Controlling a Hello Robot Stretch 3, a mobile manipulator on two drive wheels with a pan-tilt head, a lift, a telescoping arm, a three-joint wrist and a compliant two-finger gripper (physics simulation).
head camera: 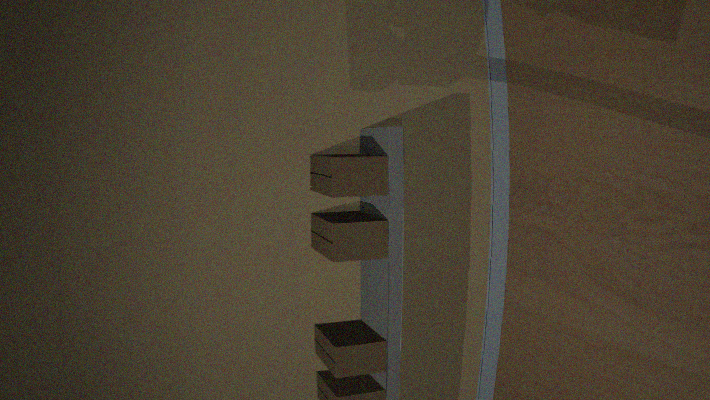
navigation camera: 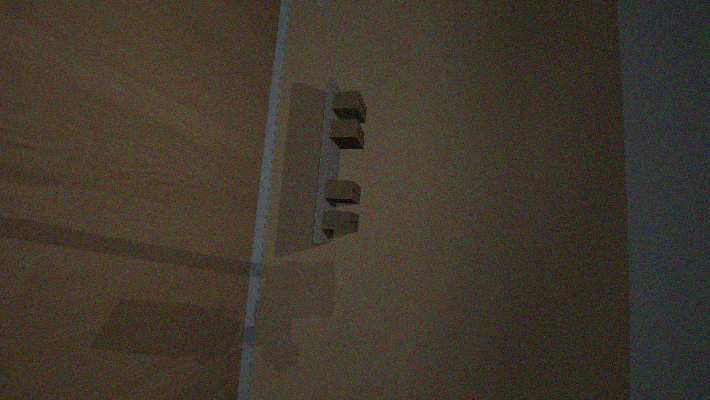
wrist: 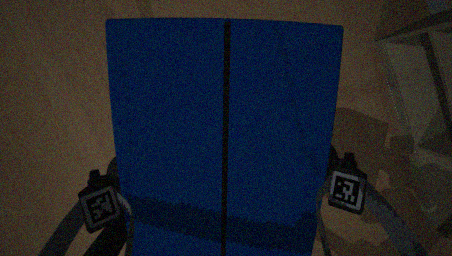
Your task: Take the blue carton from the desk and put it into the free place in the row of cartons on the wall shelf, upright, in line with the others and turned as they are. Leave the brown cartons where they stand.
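Frame: origin at the robot's base, x left, y back, z up, level; metres.
Seen in the pictures: gripper, fingertip midpoint: (wrist: 222, 166).
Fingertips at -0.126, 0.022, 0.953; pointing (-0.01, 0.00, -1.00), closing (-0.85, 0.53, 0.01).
A point is followed by its place in that frame, as x, y, z.
The blue carton (wrist: 170, 110) @[-0.131, -0.032, 1.004], with a dark line down its face, fills the middle of the wrist view. My gripper (wrist: 222, 166) @[-0.126, 0.022, 0.953] is shut on it, one finger at each side; its lower end is out of view. The wall shelf (head camera: 395, 290) @[0.215, -1.661, 0.623] (navigation camera: 323, 165) @[0.200, -1.659, 0.625] appears as an upright strip, since the head and navigation views are turned sideways. Brown cartons (head camera: 357, 240) @[0.045, -1.641, 0.748] (navigation camera: 341, 191) @[0.035, -1.640, 0.759] stand on it in two pairs with a wider gap between the pairs. In the head view the lowest carton is cut off by the frame. The desk is not identifiable.
The wall (head camera: 225, 200) @[-0.105, -1.875, 1.124] (navigation camera: 475, 200) @[0.009, -1.892, 1.599] carries the shelf. A pale blue skirting strip (head camera: 500, 200) @[-0.062, -1.868, 0.048] (navigation camera: 268, 175) @[0.136, -1.898, 0.072] runs between wall and wooden floor (head camera: 600, 225) @[0.058, -1.304, 0.000] (navigation camera: 125, 150) @[0.186, -0.892, 0.000]. Shadows fall on wall and floor. A pale panelled structure (wrist: 404, 75) @[-0.963, 0.459, 0.079] shows at the wrist view's right.
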